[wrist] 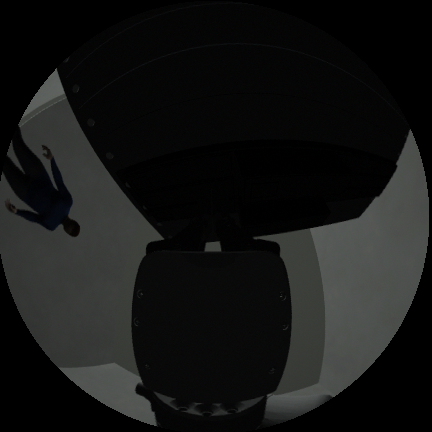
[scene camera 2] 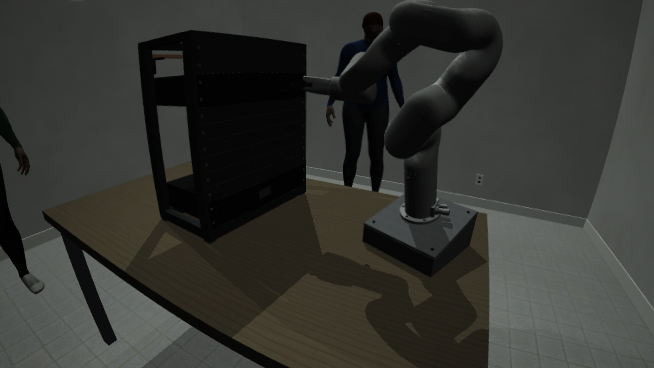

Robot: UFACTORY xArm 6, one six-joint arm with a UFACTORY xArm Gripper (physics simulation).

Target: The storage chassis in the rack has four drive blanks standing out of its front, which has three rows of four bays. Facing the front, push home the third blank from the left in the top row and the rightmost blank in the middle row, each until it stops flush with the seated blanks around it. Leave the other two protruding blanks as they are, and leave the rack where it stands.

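Seen in the pictures: gripper, between the fingertips: (wrist: 212,193) (scene camera 2: 290,84); arm's base, origin of its link: (scene camera 2: 420,212).
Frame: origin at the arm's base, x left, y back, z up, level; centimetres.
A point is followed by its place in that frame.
The black rack (scene camera 2: 196,150) {y -50.6, x 40.0, z 19.3 cm} (wrist: 240,70) {y -50.4, x 5.3, z 24.1 cm} stands upright on the table. The storage chassis (scene camera 2: 240,89) {y -48.5, x 25.1, z 34.6 cm} (wrist: 300,175) {y -45.5, x 8.1, z 31.1 cm} is a very dark band in the rack's upper part, under a plain top panel. In the wrist view its front shows upside down, with faint edges of blanks; it is too dark to tell single blanks, rows or which ones stand out. My gripper (scene camera 2: 296,84) {y -49.2, x 1.4, z 35.5 cm} (wrist: 212,193) {y -49.2, x 1.4, z 35.5 cm} is shut and empty, roughly level, with its fingertips at the chassis front near the rack's far side edge in the scene view. Whether the tips touch a blank is hidden by the dark.
The arm's base block (scene camera 2: 420,245) {y 4.9, x 14.3, z -2.9 cm} stands on the wooden table (scene camera 2: 280,300) {y -17.1, x 45.4, z -9.6 cm}, to the right of the rack. A person in blue (scene camera 2: 366,95) (wrist: 47,202) stands behind the table, and part of another person (scene camera 2: 11,200) shows at the left edge.
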